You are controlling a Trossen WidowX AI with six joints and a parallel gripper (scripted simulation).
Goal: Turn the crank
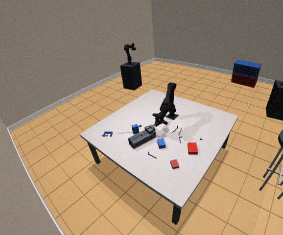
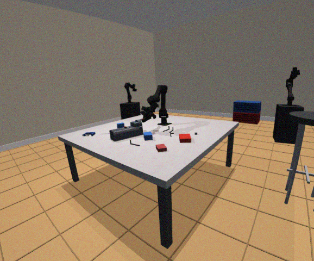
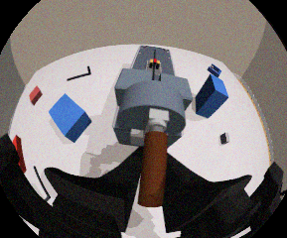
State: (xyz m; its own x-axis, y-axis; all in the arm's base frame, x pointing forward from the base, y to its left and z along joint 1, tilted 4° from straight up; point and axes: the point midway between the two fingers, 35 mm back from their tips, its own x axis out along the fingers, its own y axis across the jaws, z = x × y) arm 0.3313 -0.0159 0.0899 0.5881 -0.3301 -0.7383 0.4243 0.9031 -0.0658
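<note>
The brown crank handle is 20 mm behind my gripper tip, 20 mm above it and 10 mm to the left of it. The rest, counted from my gripper tip: red pointer (150 mm ahead, 70 mm to the right, 10 mm below).
</note>
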